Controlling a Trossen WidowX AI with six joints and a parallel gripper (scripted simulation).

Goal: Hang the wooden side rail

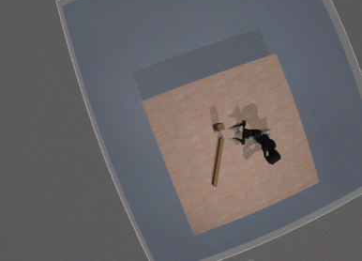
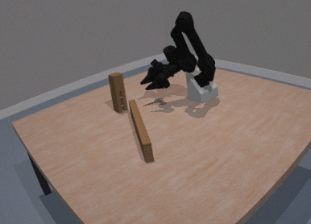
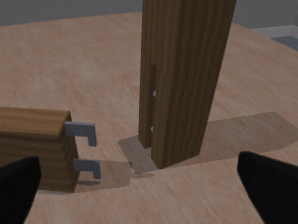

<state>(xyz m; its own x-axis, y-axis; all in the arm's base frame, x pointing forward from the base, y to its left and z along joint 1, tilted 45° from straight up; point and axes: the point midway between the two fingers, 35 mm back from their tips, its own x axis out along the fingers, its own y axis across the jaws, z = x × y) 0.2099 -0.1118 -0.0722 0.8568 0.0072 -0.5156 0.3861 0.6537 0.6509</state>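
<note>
Now: gripper tip 90 mm short of the wooden headboard post, 80 mm to the left of it and 20 mm above it.
</note>
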